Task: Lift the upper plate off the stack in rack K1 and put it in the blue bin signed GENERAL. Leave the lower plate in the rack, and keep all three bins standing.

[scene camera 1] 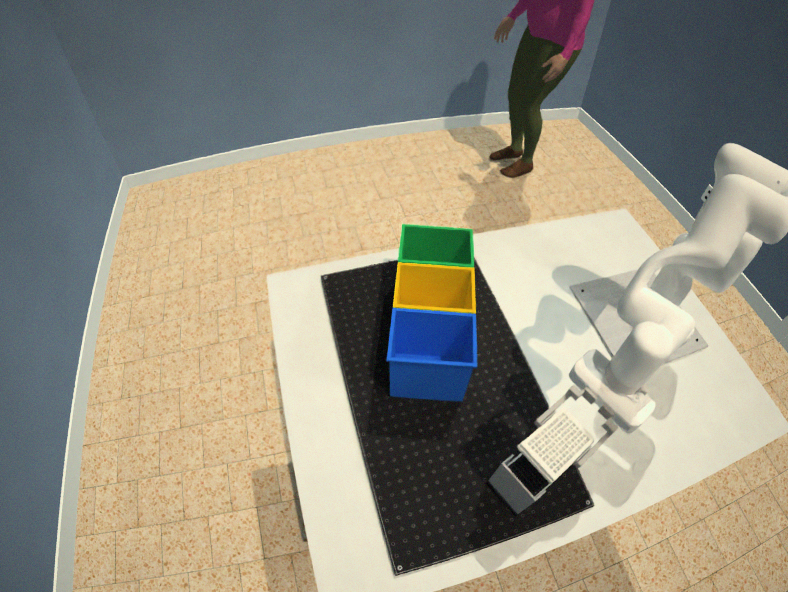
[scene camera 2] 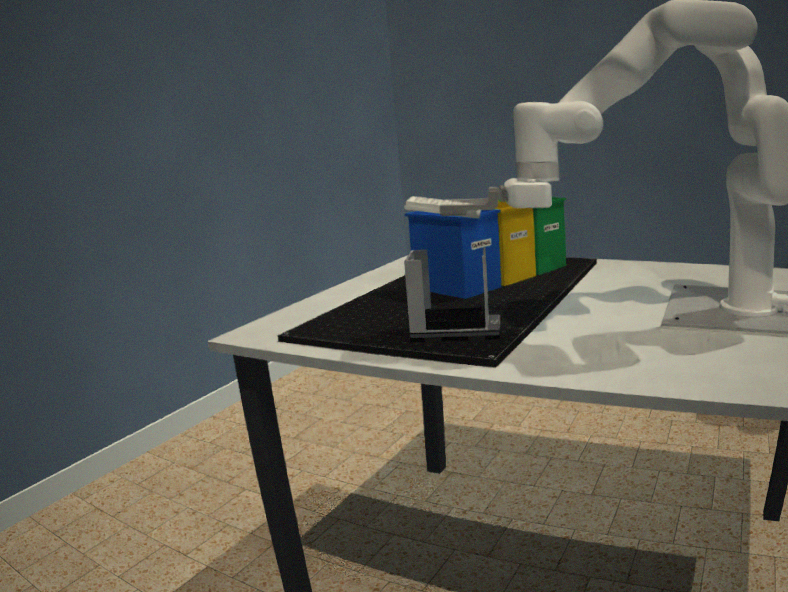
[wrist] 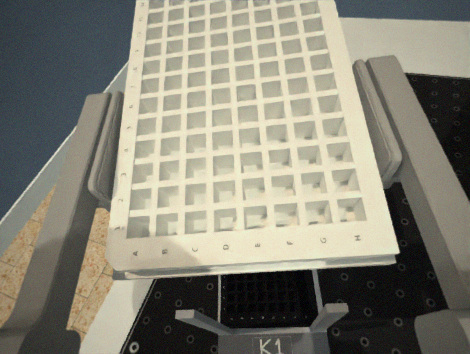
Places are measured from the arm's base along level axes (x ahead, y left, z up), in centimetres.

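Pixels of known places: end effector, tool point: [scene camera 1: 564, 437] [scene camera 2: 454, 207] [wrist: 237, 136]; arm's base, origin of the base link: [scene camera 2: 748, 308].
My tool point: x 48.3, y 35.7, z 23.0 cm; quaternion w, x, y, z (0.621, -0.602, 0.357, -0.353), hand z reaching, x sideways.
Ahead of a thing's pixels: the offset from my tool point to its top centre. "spot": to the spot under its first point. Level surfaces: height alone.
The upper plate @(dy +0.9, dx +1.6, dz +2.0 cm) [scene camera 1: 557, 446] [scene camera 2: 439, 205] [wrist: 245, 112], white with a grid of square wells, is off the stack and hangs well above rack K1 @(dy +0.7, dx +0.8, dz -8.1 cm) [scene camera 1: 510, 489] [scene camera 2: 417, 296] [wrist: 235, 344]. My gripper [scene camera 1: 564, 440] [scene camera 2: 492, 196] [wrist: 246, 132] is shut on its two long sides. The lower plate @(dy +1.3, dx +1.7, dz -19.3 cm) [scene camera 1: 527, 474] [scene camera 2: 455, 317] [wrist: 267, 295], black and gridded, lies in the rack. The blue bin @(dy -27.0, dx +18.8, dz -4.7 cm) [scene camera 1: 429, 381] [scene camera 2: 445, 258] stands upright, with a white sign @(spot: dy -24.9, dx +10.5, dz -11.6 cm) [scene camera 2: 480, 244] on its side. The bin is not seen in the wrist view.
The yellow bin @(dy -40.0, dx +16.1, dz -4.7 cm) [scene camera 1: 435, 288] [scene camera 2: 517, 254] and green bin @(dy -53.0, dx +13.3, dz -4.7 cm) [scene camera 1: 436, 245] [scene camera 2: 551, 248] stand upright in a row behind the blue bin. The bins and rack stand on a black perforated board @(dz -22.7 cm) [scene camera 1: 433, 490] [scene camera 2: 356, 331]. A person [scene camera 1: 535, 76] stands on the floor beyond the table.
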